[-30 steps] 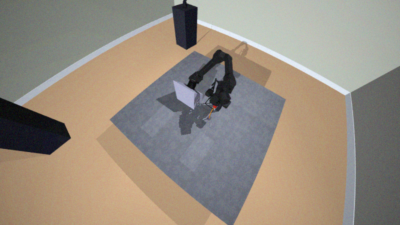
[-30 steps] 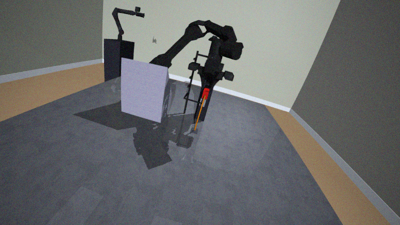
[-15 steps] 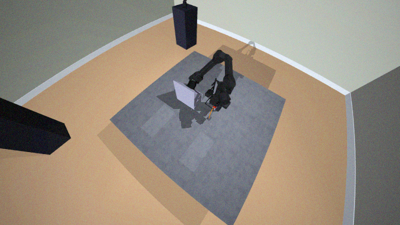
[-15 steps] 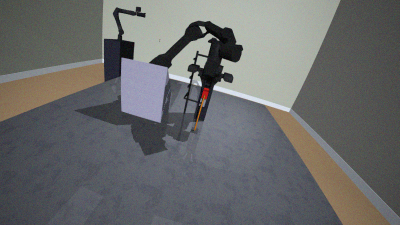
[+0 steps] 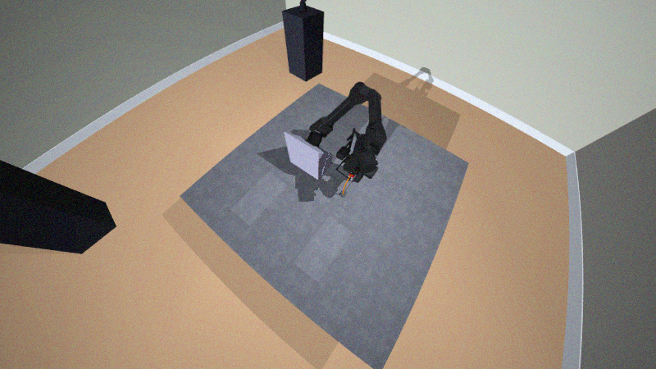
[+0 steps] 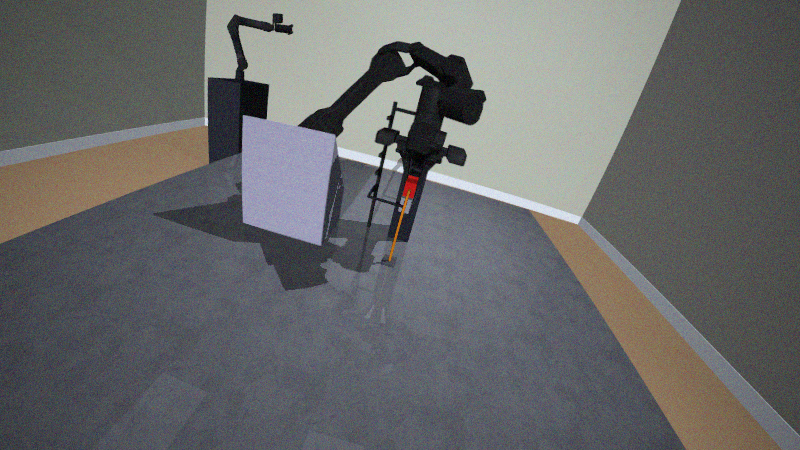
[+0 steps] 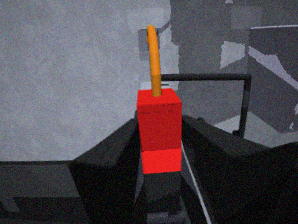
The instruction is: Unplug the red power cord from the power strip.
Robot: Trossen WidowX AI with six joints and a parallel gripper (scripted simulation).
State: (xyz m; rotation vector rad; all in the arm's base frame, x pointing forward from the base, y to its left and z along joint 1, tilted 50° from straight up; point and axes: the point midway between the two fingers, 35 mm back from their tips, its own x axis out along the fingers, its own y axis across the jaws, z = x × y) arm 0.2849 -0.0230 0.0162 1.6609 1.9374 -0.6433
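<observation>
The red plug is 30 mm to the left of my gripper tip and 10 mm behind it.
</observation>
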